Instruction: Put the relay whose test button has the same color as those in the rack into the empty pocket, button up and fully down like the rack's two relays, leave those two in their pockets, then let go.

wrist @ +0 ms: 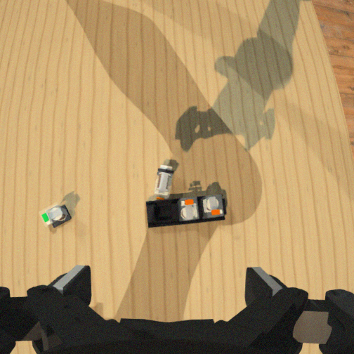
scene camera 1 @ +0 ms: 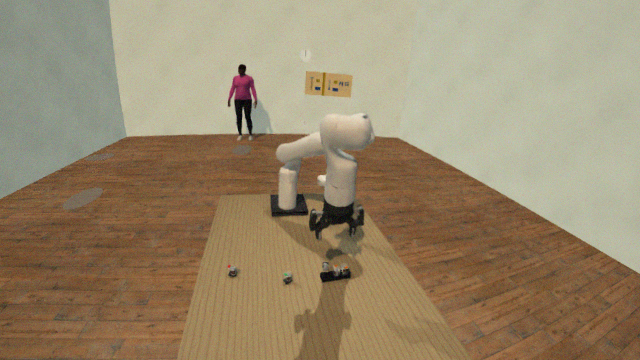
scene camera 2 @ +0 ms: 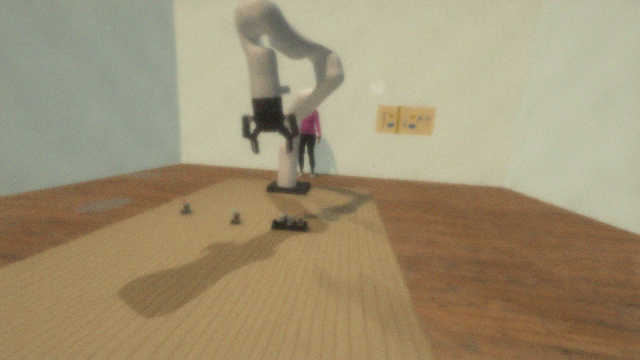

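Where they show: gripper, between the fingertips: point(scene camera 1: 335, 236) point(scene camera 2: 272, 153); arm's base, origin of its link: point(scene camera 1: 287, 205) point(scene camera 2: 286, 185).
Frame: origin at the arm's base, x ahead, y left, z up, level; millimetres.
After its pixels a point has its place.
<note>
The black rack point(scene camera 1: 327, 277) @(x 494, y 81, z -25 mm) point(scene camera 2: 290, 228) @(x 512, y 116, z -19 mm) point(wrist: 149, 220) has an empty pocket point(wrist: 164, 212) at its left end in the wrist view, beside two relays with orange buttons, the middle one point(wrist: 188, 210) and the right one point(wrist: 212, 204). A loose relay point(scene camera 1: 325, 265) @(x 458, y 81, z 1 mm) point(wrist: 163, 181) lies on its side behind the empty pocket, with an orange patch at its end close to the rack wall. A green-button relay point(scene camera 1: 287, 278) @(x 503, y -65, z 6 mm) point(scene camera 2: 235, 218) @(x 500, y -58, z -6 mm) point(wrist: 58, 214) and a red-button relay point(scene camera 1: 232, 271) @(x 449, y -250, z 5 mm) point(scene camera 2: 186, 208) @(x 449, y -243, z -4 mm) stand farther left. My gripper point(scene camera 1: 335, 235) @(x 550, y 66, z 206 mm) point(scene camera 2: 273, 151) @(x 550, y 66, z 206 mm) point(wrist: 167, 284) is open and empty, high above the table.
The wooden table top point(scene camera 1: 250, 320) @(x 629, y -194, z -26 mm) point(scene camera 2: 325, 300) @(x 827, y 240, z -26 mm) point(wrist: 280, 240) carries the arm's black base point(scene camera 1: 289, 212) @(x 62, y 5, z -6 mm) point(scene camera 2: 288, 189) @(x 64, y 22, z -6 mm) at its far end. Arm shadows fall across the rack area. A person point(scene camera 1: 243, 90) point(scene camera 2: 310, 130) stands at the far wall.
</note>
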